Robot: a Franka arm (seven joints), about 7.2 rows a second.
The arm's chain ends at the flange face. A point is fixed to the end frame.
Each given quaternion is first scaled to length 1.
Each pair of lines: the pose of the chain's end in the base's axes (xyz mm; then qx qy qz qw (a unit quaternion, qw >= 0)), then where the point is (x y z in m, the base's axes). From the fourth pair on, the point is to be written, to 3 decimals.
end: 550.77 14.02 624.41 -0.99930 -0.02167 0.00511 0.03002
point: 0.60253 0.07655 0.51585
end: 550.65 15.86 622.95 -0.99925 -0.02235 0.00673 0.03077
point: 0.60196 0.07863 0.51431
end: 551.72 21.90 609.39 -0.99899 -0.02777 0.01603 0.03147
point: 0.60032 0.08535 0.49991
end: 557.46 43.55 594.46 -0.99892 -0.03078 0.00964 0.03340
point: 0.607 0.108 0.486
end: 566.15 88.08 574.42 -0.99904 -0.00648 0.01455 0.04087
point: 0.618 0.151 0.466
